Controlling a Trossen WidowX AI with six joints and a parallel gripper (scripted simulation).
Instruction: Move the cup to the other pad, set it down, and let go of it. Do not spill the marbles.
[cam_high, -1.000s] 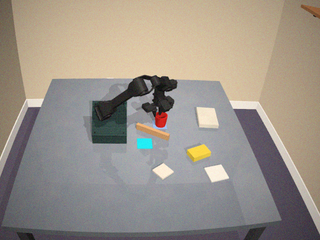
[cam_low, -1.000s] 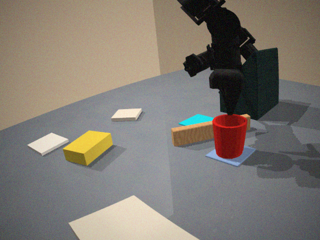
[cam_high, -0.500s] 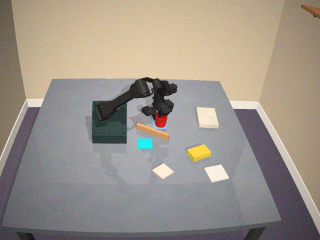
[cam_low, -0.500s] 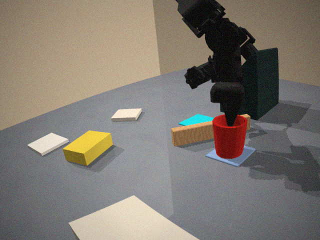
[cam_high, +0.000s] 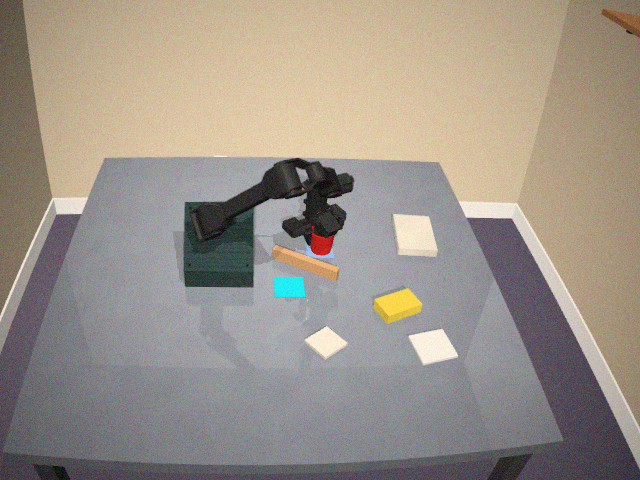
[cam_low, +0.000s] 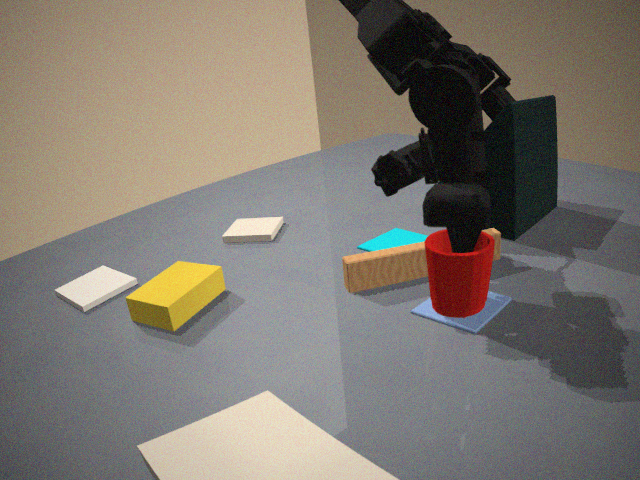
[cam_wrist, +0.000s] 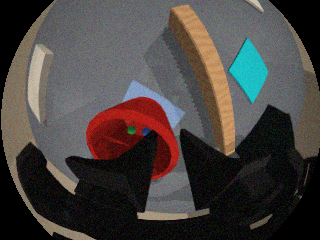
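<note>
My gripper tip is 3 cm short of the light blue pad, 2 cm to the right of it and 5 cm above it. Round my gripper tip: red cup 3 cm ahead, 1 cm to the left; yellow block 19 cm ahead, 26 cm to the right, 2 cm below; wooden bar 3 cm behind, 6 cm to the right, 3 cm below.
</note>
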